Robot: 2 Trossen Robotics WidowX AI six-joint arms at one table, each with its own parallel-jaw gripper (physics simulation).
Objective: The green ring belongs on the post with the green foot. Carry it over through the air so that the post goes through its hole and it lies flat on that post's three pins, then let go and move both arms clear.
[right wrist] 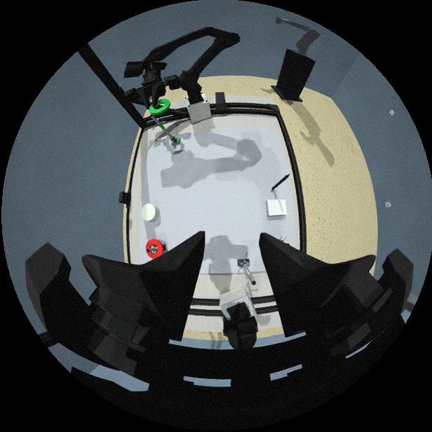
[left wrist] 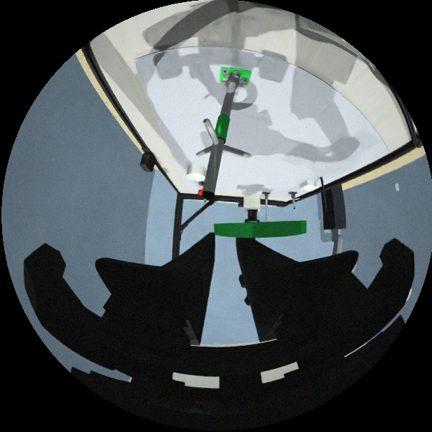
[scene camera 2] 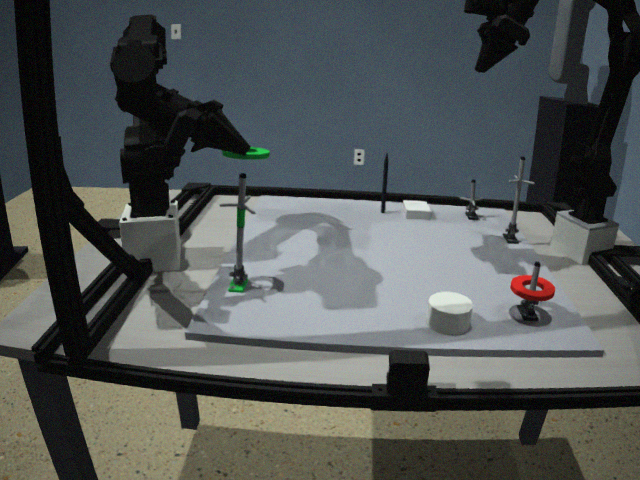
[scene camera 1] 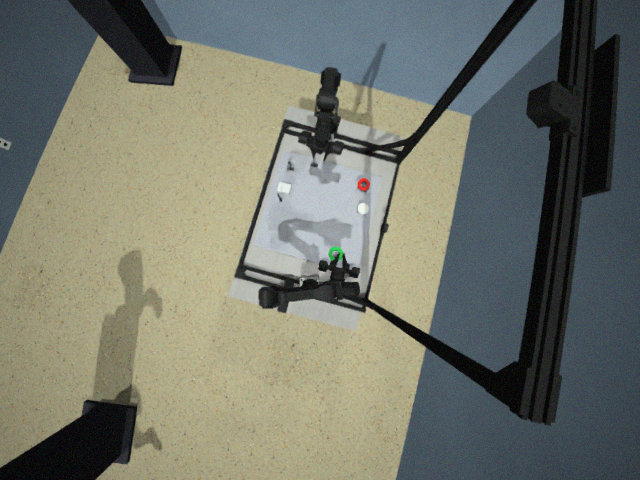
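Where they show: left gripper, fingertip midpoint: (scene camera 2: 248, 150) (scene camera 1: 341, 253); right gripper, fingertip midpoint: (scene camera 2: 478, 71) (scene camera 1: 318, 159); left arm's base, link origin: (scene camera 2: 149, 210) (scene camera 1: 309, 287); right arm's base, link origin: (scene camera 2: 588, 217).
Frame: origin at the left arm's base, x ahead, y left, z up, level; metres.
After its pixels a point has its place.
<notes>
The green ring (scene camera 1: 335, 248) {x 0.194, y -0.132, z 0.130 m} (scene camera 2: 261, 153) {x 0.187, y -0.158, z 0.132 m} (left wrist: 260, 229) (right wrist: 167, 105) is in the air and nearly level. My left gripper (scene camera 1: 338, 255) {x 0.168, y -0.160, z 0.137 m} (scene camera 2: 247, 149) {x 0.168, y -0.160, z 0.137 m} (left wrist: 225, 237) (right wrist: 150, 107) is shut on its rim. The post with the green foot (scene camera 2: 239, 248) {x 0.152, y -0.163, z -0.013 m} (left wrist: 227, 105) stands upright, its tip a little below the ring in scene camera 2, with a gap between them. In the left wrist view the tip shows left of the ring's middle. Its three pins are bare. My right gripper (scene camera 1: 318, 162) {x 0.586, y -0.057, z 0.258 m} (scene camera 2: 481, 68) {x 0.586, y -0.057, z 0.258 m} (right wrist: 232, 236) is open and empty, high at the other end.
A red ring (scene camera 1: 363, 179) {x 0.604, y -0.323, z -0.035 m} (scene camera 2: 521, 295) {x 0.543, y -0.339, z -0.040 m} (right wrist: 154, 241) sits on a short post. Beside it stands a white cylinder (scene camera 1: 362, 208) {x 0.436, y -0.313, z -0.050 m} (scene camera 2: 449, 314) {x 0.420, y -0.346, z -0.052 m} (right wrist: 149, 212). A white block (scene camera 2: 417, 209) {x 0.561, y 0.112, z -0.065 m} (right wrist: 276, 208), a black spike (scene camera 2: 384, 183) {x 0.495, y 0.155, z -0.016 m} and two other pinned posts (scene camera 2: 516, 201) {x 0.715, y -0.043, z 0.001 m} (scene camera 2: 472, 198) {x 0.691, y 0.099, z -0.039 m} stand farther back.
</notes>
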